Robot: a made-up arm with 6 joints.
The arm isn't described. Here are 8 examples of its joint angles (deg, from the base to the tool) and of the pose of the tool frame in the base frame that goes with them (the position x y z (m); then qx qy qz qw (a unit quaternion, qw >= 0)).
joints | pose
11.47 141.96 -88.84 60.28 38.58 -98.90 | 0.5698 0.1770 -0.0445 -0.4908 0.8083 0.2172 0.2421
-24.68 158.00 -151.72 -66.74 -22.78 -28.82 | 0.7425 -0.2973 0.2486 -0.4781 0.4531 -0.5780 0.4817
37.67 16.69 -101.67 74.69 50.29 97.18 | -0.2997 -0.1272 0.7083 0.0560 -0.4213 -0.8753 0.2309
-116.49 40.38 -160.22 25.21 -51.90 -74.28 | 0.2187 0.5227 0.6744 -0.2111 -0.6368 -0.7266 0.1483
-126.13 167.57 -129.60 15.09 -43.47 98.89 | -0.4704 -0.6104 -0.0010 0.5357 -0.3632 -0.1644 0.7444
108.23 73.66 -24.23 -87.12 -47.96 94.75 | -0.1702 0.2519 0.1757 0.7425 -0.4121 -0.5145 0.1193
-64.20 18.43 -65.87 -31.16 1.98 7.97 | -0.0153 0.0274 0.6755 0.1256 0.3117 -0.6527 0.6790
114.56 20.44 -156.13 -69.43 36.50 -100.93 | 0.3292 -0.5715 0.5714 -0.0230 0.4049 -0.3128 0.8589
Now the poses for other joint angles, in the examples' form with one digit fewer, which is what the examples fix.
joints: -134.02 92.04 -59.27 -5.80 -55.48 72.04
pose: -0.339 -0.364 0.367 0.515 -0.067 -0.443 0.731
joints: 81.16 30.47 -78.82 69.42 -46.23 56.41
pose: 0.068 -0.057 0.730 -0.383 -0.014 -0.918 0.101
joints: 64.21 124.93 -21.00 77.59 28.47 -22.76
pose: 0.030 0.181 -0.090 0.060 -0.961 -0.011 0.271
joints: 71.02 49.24 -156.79 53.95 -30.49 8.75
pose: -0.094 -0.413 0.815 0.233 -0.324 0.859 0.322
